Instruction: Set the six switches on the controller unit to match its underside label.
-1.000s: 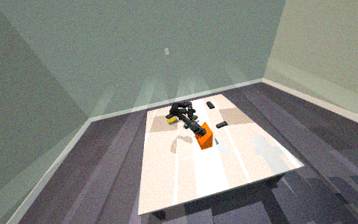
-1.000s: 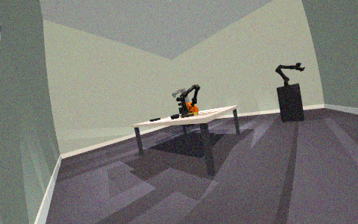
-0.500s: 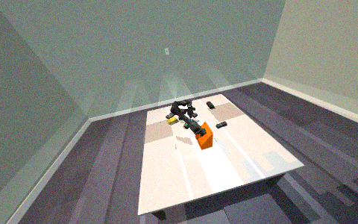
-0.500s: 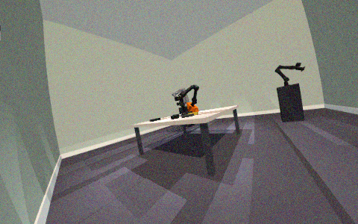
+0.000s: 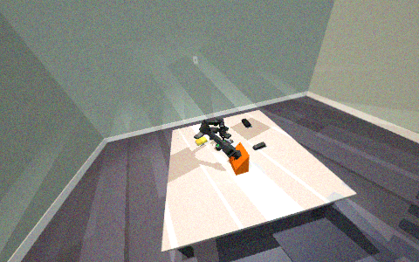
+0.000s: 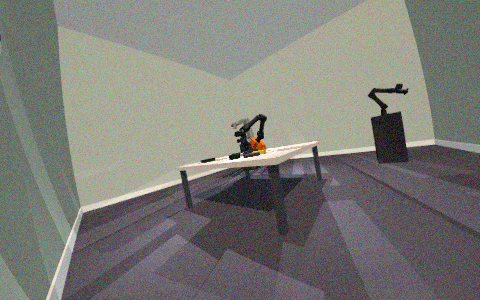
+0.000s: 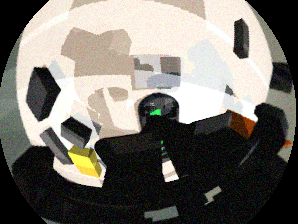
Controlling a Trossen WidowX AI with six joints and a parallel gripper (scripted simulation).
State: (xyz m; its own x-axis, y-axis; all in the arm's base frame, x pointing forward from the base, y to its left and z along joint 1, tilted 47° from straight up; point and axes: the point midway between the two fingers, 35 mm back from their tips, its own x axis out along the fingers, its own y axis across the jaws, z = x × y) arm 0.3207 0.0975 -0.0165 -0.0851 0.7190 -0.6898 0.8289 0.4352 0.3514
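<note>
Right now the grey box is 20 mm ahead of my gripper tip, 60 mm to the right of it and 50 mm below it. Round my gripper tip: yellow block: 110 mm ahead, 250 mm to the left, 40 mm below.
</note>
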